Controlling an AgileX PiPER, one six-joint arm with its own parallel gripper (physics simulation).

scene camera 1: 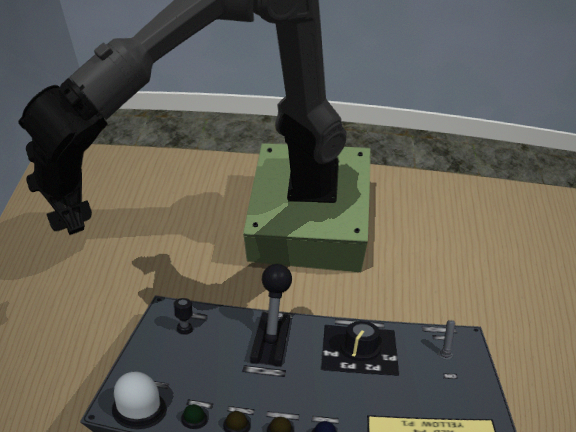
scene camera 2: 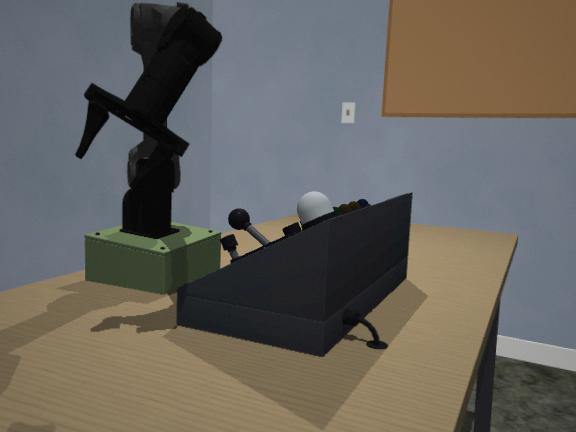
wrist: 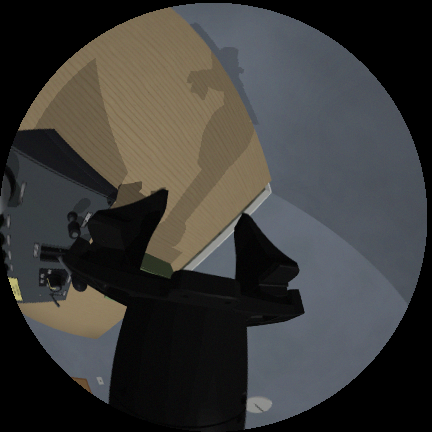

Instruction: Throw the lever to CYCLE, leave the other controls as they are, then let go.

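The lever, with its black ball knob [scene camera 1: 276, 278] [scene camera 2: 239, 219] [wrist: 79, 285] on a grey shaft, rises from a slotted black guide on the dark console [scene camera 1: 210, 367] [scene camera 2: 260, 305] [wrist: 35, 200]. It leans toward the robot's base. The labels at the slot ends are too small to read, so I cannot tell which end is CYCLE. My gripper [scene camera 1: 74, 227] [scene camera 2: 106, 169] [wrist: 203, 209] is open and empty, its fingers wide apart. It hangs above the table, well to the left of the lever in scene camera 1, touching no control.
A small black-capped stick [scene camera 1: 183, 307] [scene camera 2: 229, 243] stands left of the lever; a rotary knob [scene camera 1: 362, 337] and a metal toggle [scene camera 1: 449, 337] stand right. A white dome [scene camera 1: 136, 395] [scene camera 2: 314, 207] and several lamps line the near side. The green base block [scene camera 1: 310, 215] [scene camera 2: 125, 260] is behind.
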